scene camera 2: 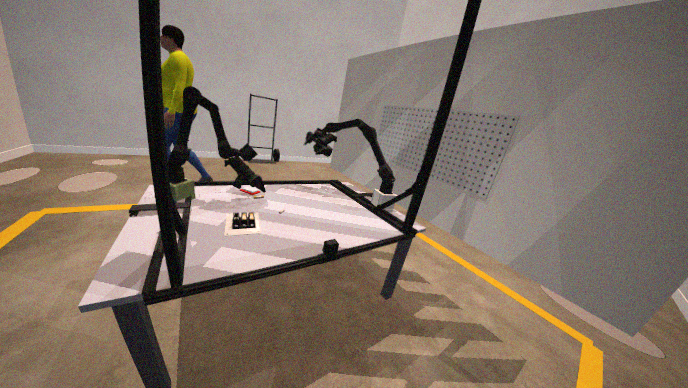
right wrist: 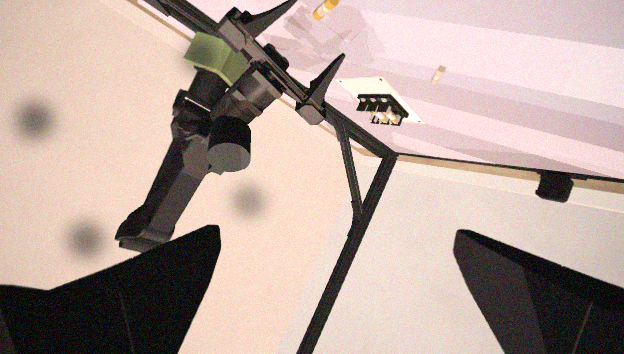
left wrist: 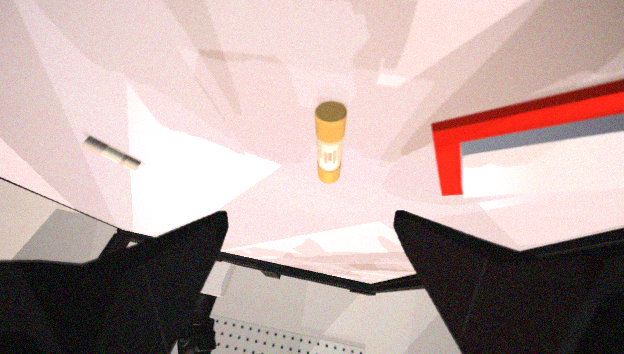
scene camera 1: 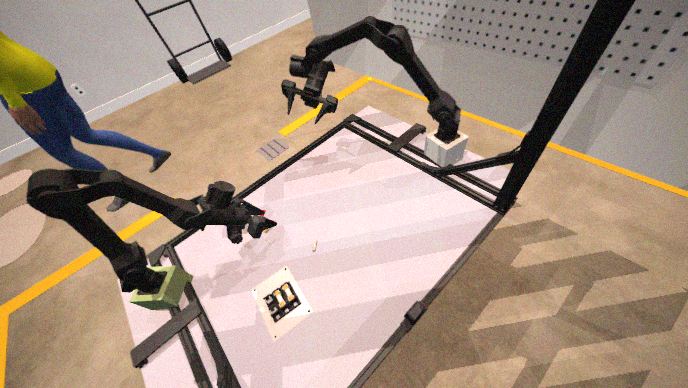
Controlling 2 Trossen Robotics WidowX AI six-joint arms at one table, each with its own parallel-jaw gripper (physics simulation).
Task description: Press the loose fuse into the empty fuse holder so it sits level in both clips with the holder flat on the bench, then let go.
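Places are measured from the left arm's base along level axes (x ahead, y left, z up), in centimetres.
Where they show: left gripper, between the fingertips: (scene camera 2: pixel 262 190) (right wrist: pixel 322 27) (left wrist: pixel 312 218) (scene camera 1: pixel 270 218); right gripper, between the fingertips: (scene camera 2: pixel 309 149) (right wrist: pixel 337 238) (scene camera 1: pixel 301 118); left arm's base, origin of its link: (scene camera 2: pixel 175 180) (right wrist: pixel 213 76) (scene camera 1: pixel 152 282); right arm's base, origin of its link: (scene camera 2: pixel 385 192) (left wrist: pixel 207 293) (scene camera 1: pixel 446 136).
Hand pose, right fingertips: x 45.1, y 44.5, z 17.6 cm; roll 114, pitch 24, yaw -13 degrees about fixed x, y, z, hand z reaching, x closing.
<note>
Each offset is from my right fingertips to the centre of the thing.
The loose fuse, with yellow caps and a clear middle (left wrist: pixel 329 156) (right wrist: pixel 325 10) (scene camera 2: pixel 258 196), lies on the bench beyond my left fingertips. The fuse holder's cream plate (scene camera 1: pixel 275 329) (scene camera 2: pixel 242 231) (right wrist: pixel 359 86) lies flat on the bench. Its black clips form three positions; two hold yellow-capped fuses, and the one at the left in scene camera 1 is empty. My left gripper (scene camera 1: pixel 269 218) (left wrist: pixel 312 218) (right wrist: pixel 322 27) is open and empty, low over the bench, with the loose fuse centred between its fingers in the left wrist view. My right gripper (scene camera 1: pixel 303 119) (right wrist: pixel 337 238) is open and empty, high beyond the bench's far edge.
A small pale fuse-like cylinder @(dz -25.9, dx +0.0, dy -32.3 cm) (scene camera 1: pixel 314 245) (scene camera 2: pixel 281 211) (left wrist: pixel 112 153) (right wrist: pixel 438 74) lies on the bench between the holder and my right arm's side. A red-rimmed tray @(dz -25.7, dx -25.2, dy -18.1 cm) (left wrist: pixel 449 165) (scene camera 2: pixel 252 192) lies close beside the loose fuse. A black frame borders the bench, with tall posts (scene camera 1: pixel 565 95).
</note>
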